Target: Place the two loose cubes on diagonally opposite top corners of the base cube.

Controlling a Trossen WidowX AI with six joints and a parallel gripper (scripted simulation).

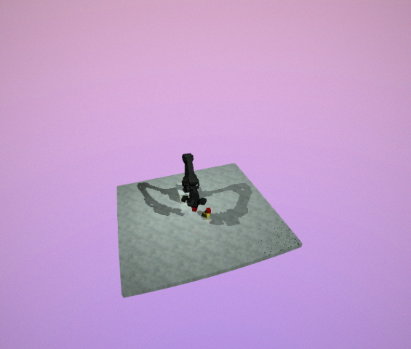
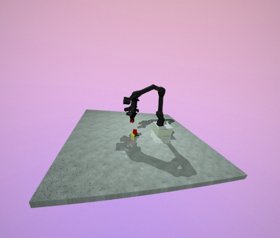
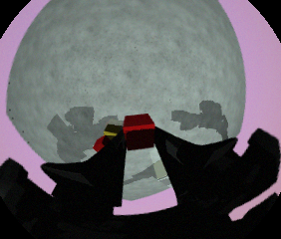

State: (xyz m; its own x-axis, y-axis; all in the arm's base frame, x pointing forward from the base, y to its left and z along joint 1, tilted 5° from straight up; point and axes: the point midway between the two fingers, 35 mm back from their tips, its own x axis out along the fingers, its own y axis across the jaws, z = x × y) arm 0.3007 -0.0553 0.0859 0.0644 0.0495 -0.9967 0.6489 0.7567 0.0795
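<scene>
My gripper tip is now 100 mm to the right of the yellow base cube, 100 mm above it and 10 mm past it. Also, from my gripper tip: red cube: right at my gripper tip.
</scene>
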